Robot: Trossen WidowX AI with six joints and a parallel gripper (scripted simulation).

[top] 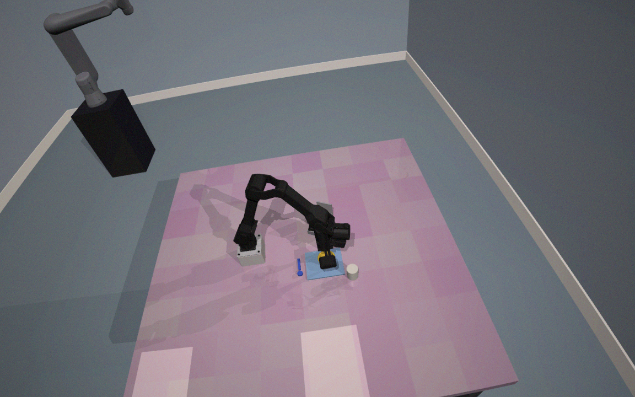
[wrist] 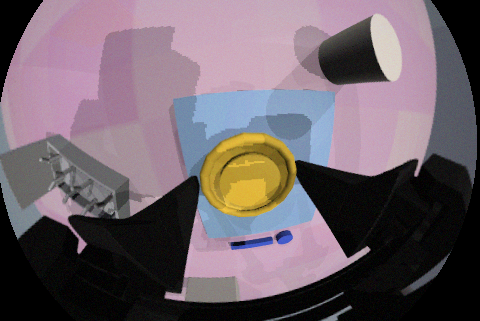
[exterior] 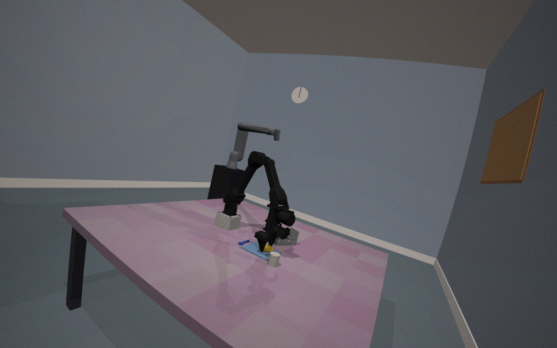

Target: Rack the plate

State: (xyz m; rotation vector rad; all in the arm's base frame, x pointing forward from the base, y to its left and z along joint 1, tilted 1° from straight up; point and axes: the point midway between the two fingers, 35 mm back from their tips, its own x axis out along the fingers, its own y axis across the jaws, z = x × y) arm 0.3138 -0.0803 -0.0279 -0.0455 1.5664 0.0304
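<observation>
The yellow plate is 10 mm above my gripper tip. Round my gripper tip: white cup 90 mm ahead, 90 mm to the right, 20 mm above; light blue mat 10 mm behind, 20 mm to the right, 10 mm below; small blue utensil 110 mm behind, 30 mm to the right, 10 mm below.
</observation>
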